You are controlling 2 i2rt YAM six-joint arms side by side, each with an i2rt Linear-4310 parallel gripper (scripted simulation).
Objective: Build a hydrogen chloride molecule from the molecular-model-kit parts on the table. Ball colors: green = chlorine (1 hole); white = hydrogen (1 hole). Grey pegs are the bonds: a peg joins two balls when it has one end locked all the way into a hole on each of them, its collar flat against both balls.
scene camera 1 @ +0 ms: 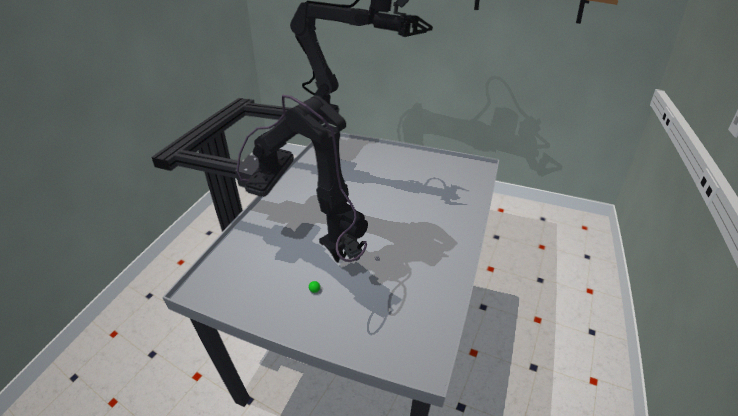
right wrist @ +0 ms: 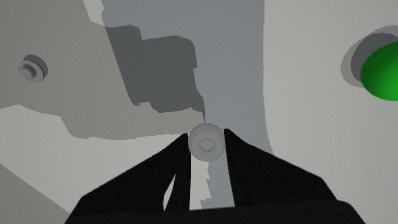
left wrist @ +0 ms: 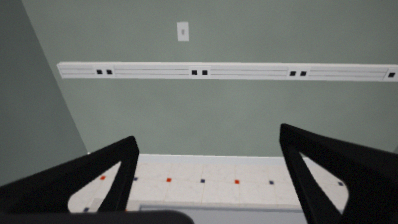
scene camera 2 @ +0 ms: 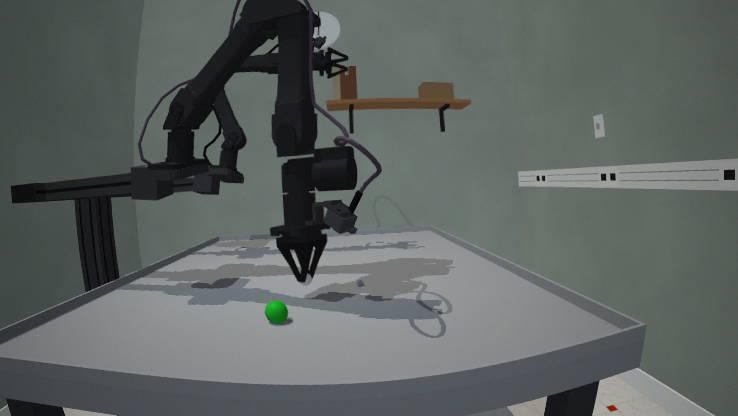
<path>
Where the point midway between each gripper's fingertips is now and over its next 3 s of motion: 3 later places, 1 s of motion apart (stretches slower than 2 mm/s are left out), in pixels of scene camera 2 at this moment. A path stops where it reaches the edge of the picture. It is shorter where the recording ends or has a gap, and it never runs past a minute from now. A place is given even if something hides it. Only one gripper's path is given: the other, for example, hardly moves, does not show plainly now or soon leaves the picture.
My right gripper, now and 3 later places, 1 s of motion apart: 305,280; 284,283; 285,293; 287,299
</path>
